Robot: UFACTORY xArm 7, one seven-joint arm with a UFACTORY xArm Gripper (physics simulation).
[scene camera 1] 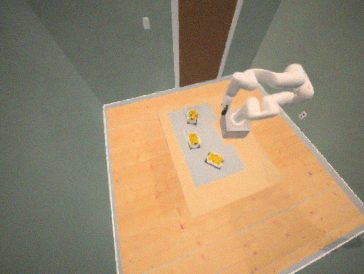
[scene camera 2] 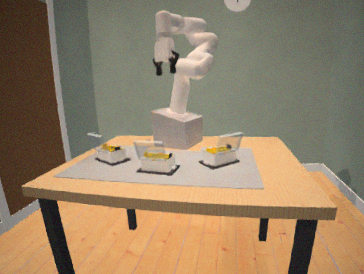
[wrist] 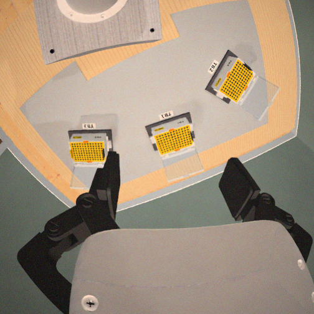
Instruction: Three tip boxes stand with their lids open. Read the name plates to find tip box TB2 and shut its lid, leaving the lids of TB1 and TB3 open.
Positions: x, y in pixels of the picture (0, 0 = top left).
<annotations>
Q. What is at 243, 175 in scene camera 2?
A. A grey mat.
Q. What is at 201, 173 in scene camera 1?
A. A grey mat.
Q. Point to a grey mat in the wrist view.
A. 129, 95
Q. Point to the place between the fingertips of the gripper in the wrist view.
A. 174, 169
</annotations>
